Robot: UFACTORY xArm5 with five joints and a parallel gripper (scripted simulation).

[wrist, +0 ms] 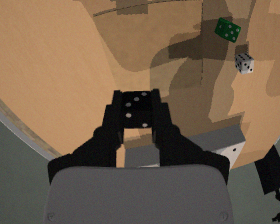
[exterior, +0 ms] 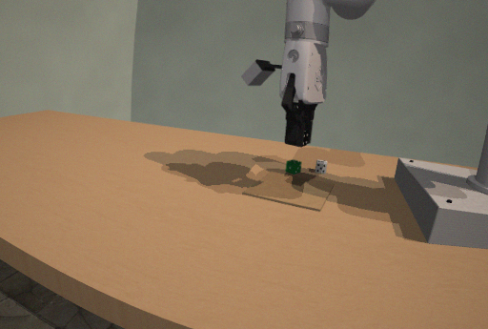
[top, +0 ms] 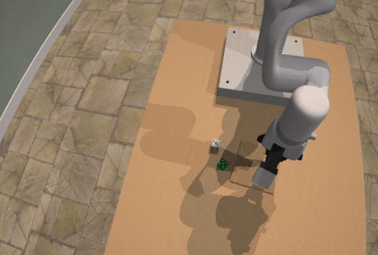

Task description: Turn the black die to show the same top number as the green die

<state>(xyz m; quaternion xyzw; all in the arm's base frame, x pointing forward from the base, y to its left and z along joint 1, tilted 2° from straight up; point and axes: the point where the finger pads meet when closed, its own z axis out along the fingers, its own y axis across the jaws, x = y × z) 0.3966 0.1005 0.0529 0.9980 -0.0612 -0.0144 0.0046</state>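
My hand is 110 mm above the tan mat, 20 mm to the left of it and 10 mm short of it. From my hand the other things lie so: black die (10 mm below); then green die (130 mm to the right, 100 mm below, 40 mm ahead); then white die (170 mm to the right, 100 mm below, 10 mm behind).
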